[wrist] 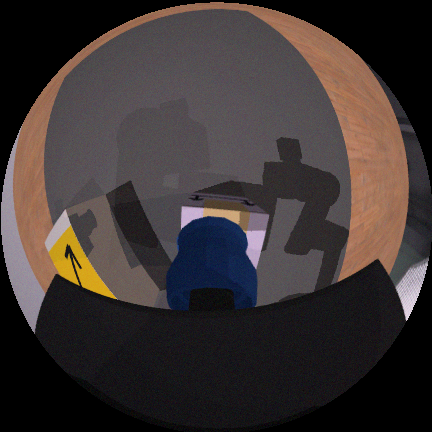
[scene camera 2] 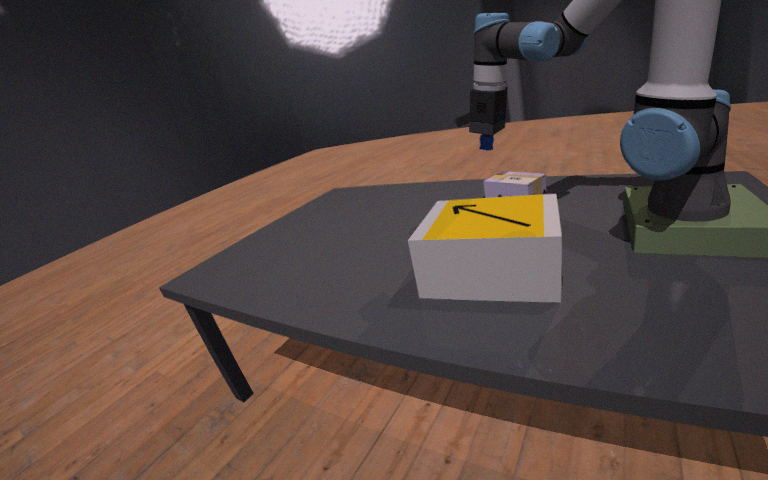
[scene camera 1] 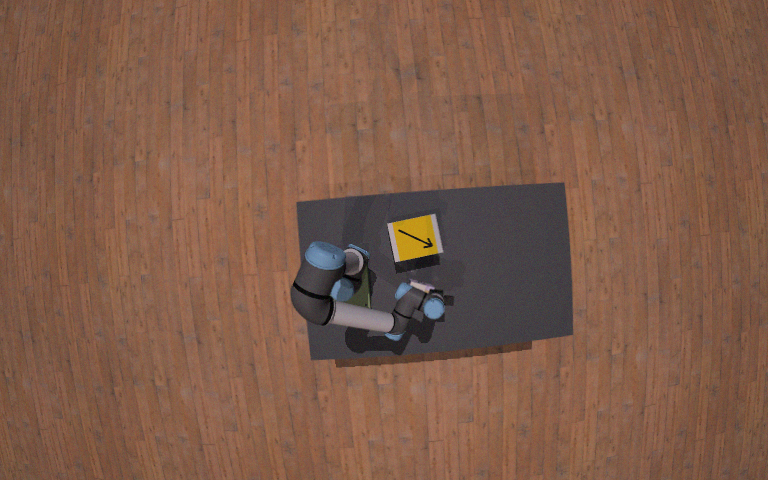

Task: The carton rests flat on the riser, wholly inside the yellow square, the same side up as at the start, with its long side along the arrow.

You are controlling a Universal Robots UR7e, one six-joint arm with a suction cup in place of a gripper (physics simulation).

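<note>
The lavender carton (scene camera 1: pixel 421 286) (scene camera 2: pixel 505 187) (wrist: pixel 191 215) with a tan band stands on the table behind the riser in the scene camera 2 view. The arm partly hides it from above. The pale riser (scene camera 1: pixel 393 242) (scene camera 2: pixel 487 268) (wrist: pixel 59 231) bears the yellow square (scene camera 1: pixel 420 226) (scene camera 2: pixel 492 230) (wrist: pixel 91 283), with a black arrow on it. No carton is on the square. My blue suction cup (scene camera 2: pixel 486 142) (wrist: pixel 212 250) points down above the carton, apart from it, with nothing held. In the scene camera 1 view the wrist hides the cup.
The dark table (scene camera 1: pixel 509 254) (scene camera 2: pixel 294 260) (wrist: pixel 225 75) carries everything. The arm's green base plate (scene camera 1: pixel 362 294) (scene camera 2: pixel 696 240) is beside the riser, on the right in the scene camera 2 view. The arm's shadows fall across the table near the carton.
</note>
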